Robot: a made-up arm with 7 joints.
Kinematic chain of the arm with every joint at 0, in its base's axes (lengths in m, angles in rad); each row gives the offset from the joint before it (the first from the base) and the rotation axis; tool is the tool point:
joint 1: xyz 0 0 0.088 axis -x
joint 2: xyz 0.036 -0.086 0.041 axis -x
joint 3: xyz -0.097 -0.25 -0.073 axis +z
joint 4: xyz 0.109 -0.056 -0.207 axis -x
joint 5: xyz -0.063 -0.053 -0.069 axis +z
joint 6: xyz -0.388 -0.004 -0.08 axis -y
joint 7: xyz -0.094 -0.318 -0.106 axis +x
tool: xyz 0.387 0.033 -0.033
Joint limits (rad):
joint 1: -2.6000..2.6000
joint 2: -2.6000..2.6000
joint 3: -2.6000..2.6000
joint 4: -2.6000..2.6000
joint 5: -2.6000..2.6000
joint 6: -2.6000..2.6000
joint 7: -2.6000..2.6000
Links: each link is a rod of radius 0.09 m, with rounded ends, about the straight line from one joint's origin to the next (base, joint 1, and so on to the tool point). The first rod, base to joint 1, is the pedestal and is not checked.
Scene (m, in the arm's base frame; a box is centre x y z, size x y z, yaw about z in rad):
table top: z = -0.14
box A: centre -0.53 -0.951 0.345 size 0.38 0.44 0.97 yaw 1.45
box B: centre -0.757 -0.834 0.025 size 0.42 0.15 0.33 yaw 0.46
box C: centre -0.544 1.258 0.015 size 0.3 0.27 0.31 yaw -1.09
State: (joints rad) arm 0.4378 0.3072 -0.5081 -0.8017 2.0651 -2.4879 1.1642
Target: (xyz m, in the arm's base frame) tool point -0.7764 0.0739 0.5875
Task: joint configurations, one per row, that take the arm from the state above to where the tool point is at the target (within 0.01 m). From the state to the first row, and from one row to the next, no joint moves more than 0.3 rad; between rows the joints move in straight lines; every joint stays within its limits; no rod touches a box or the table.
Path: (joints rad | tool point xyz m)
1: 0.6549 0.4424 -0.5573 -0.5512 2.0063 -2.5103 1.2991 | 0.2311 -1.1445 0.6062
2: 0.8720 0.5776 -0.6064 -0.3006 1.9474 -2.5327 1.4341 | 0.0961 -0.8315 1.0924
3: 1.0890 0.7128 -0.6556 -0.0501 1.8886 -2.5552 1.5690 | -0.0331 -0.3005 1.3668
4: 1.3061 0.8480 -0.7048 0.2004 1.8298 -2.5776 1.7039 | -0.1453 0.3045 1.3389
5: 1.5232 0.9831 -0.7539 0.4509 1.7709 -2.6000 1.8388 | -0.2298 0.8110 1.0138
6: 1.2578 0.8671 -0.9591 0.5961 1.5485 -2.6000 1.5817 | -0.5307 0.4691 1.0414
7: 0.9925 0.7510 -1.1642 0.7413 1.3260 -2.6000 1.3246 | -0.7239 0.1859 0.8620
8: 0.7271 0.6350 -1.3694 0.8865 1.1036 -2.6000 1.0676 | -0.7764 0.0739 0.5875

